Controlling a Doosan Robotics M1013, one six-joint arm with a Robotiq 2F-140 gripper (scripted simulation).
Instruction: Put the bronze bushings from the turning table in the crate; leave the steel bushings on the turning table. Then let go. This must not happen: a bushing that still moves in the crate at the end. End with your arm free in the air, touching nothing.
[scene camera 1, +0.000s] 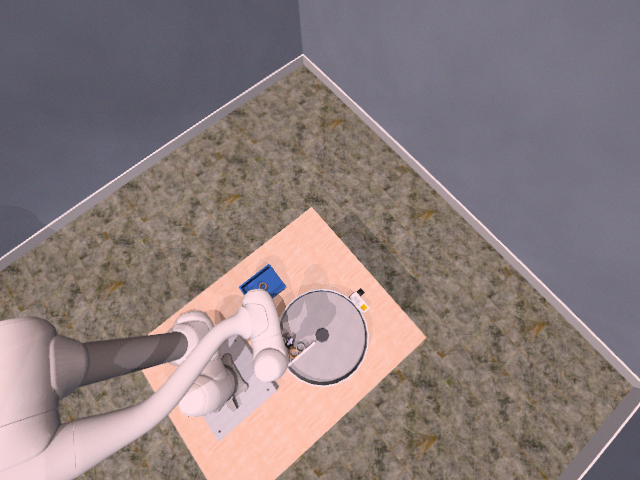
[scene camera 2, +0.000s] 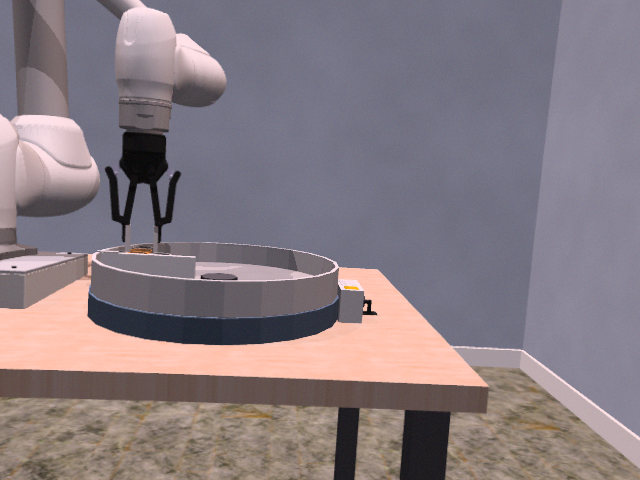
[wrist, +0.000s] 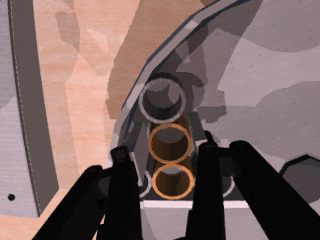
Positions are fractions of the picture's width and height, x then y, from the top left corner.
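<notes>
I can see my gripper (scene camera 2: 0.22, 0.54), and the wrist view shows my gripper (wrist: 0.53, 0.54) too. There is a steel bushing (wrist: 0.49, 0.48), and there is a bronze bushing (wrist: 0.52, 0.64) as well as a bronze bushing (wrist: 0.55, 0.78). I also see a grey turning table (scene camera 2: 0.32, 0.56), and the wrist view shows the grey turning table (wrist: 0.76, 0.31) as well.
</notes>
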